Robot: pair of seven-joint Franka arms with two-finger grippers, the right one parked.
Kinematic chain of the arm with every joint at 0, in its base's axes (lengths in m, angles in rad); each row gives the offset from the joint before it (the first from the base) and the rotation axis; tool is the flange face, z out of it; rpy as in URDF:
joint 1: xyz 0 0 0.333 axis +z
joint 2: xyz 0 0 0 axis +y
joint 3: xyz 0 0 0.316 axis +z
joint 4: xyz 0.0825 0 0 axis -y
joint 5: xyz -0.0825 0 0.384 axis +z
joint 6: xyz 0 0 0 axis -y
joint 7: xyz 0.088 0 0 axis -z
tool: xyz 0 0 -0.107 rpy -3.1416 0 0
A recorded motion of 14 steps. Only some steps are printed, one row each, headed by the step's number.
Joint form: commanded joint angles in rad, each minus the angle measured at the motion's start. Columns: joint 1, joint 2, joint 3, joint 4, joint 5, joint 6, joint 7.
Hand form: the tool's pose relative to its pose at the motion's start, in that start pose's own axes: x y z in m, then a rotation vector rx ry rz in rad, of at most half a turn. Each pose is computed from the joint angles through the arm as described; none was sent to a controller.
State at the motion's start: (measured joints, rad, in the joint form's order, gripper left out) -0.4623 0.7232 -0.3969 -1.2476 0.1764 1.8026 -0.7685
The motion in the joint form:
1: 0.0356 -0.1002 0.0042 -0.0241 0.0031 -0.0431 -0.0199
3: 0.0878 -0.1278 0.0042 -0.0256 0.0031 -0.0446 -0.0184
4: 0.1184 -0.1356 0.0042 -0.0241 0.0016 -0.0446 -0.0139
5: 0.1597 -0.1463 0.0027 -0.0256 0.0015 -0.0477 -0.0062
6: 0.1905 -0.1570 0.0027 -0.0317 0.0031 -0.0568 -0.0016
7: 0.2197 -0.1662 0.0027 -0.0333 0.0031 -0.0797 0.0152
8: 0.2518 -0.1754 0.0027 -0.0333 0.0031 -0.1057 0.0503
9: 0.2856 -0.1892 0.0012 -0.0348 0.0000 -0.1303 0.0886
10: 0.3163 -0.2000 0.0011 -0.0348 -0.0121 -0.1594 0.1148
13: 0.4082 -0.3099 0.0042 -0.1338 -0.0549 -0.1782 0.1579
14: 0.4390 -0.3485 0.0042 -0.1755 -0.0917 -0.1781 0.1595
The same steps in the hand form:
1: -0.0033 -0.0282 -0.0544 0.0068 0.0463 -0.0510
3: 0.0129 -0.0596 -0.0746 -0.0074 0.0688 -0.1004
4: 0.0232 -0.0781 -0.0820 -0.0154 0.0758 -0.1266
5: 0.0352 -0.1031 -0.0900 -0.0208 0.0816 -0.1582
6: 0.0423 -0.1230 -0.0946 -0.0164 0.0806 -0.1831
7: 0.0477 -0.1428 -0.0988 -0.0064 0.0696 -0.1954
8: 0.0532 -0.1648 -0.1035 0.0042 0.0567 -0.1927
9: 0.0568 -0.1870 -0.1106 0.0097 0.0456 -0.1871
10: 0.0591 -0.2073 -0.1157 0.0097 0.0240 -0.1927
13: 0.0447 -0.2620 -0.1370 0.0037 0.0067 -0.2342
14: 0.0373 -0.2766 -0.1408 -0.0180 -0.0096 -0.2611

